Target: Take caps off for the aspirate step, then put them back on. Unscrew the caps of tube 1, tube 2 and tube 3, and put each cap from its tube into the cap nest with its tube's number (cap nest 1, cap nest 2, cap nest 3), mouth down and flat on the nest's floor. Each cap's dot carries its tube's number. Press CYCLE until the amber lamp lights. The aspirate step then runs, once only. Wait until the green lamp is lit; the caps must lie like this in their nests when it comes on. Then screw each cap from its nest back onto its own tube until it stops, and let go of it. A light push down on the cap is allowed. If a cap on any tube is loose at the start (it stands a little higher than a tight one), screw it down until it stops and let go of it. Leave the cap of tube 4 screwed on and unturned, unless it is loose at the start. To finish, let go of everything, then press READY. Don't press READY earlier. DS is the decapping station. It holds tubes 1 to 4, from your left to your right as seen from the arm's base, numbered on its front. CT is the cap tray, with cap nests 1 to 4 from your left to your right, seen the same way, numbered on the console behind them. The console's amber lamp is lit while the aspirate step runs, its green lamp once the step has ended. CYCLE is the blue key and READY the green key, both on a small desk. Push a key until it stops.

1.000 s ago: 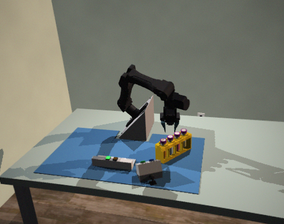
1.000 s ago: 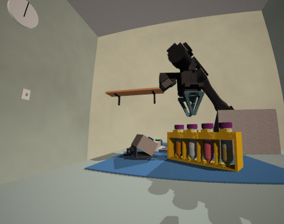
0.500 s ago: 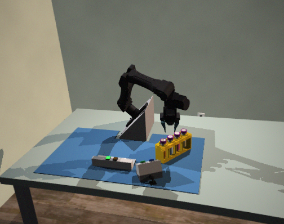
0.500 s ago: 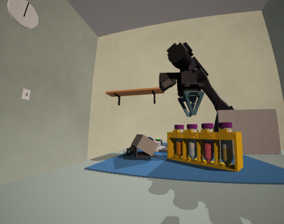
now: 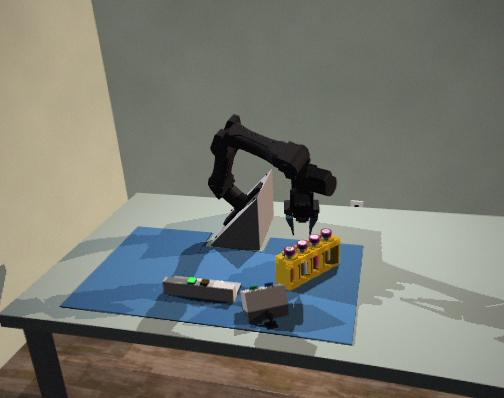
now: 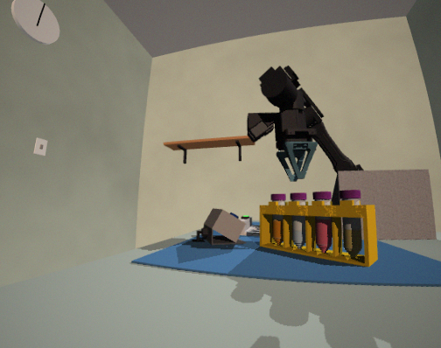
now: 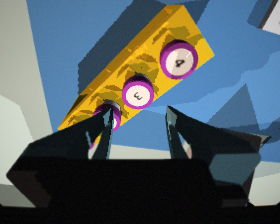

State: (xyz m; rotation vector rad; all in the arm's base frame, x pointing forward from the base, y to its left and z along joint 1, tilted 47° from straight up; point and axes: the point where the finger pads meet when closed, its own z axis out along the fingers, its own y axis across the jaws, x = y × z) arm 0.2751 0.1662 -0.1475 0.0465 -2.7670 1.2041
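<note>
Right now the blue cycle key is 150 mm ahead of my hand, 90 mm to the right of it and 90 mm below it. Also, from my hand: green ready key (160 mm ahead, 130 mm to the right, 90 mm below); then small key desk (170 mm ahead, 110 mm to the right, 100 mm below).
</note>
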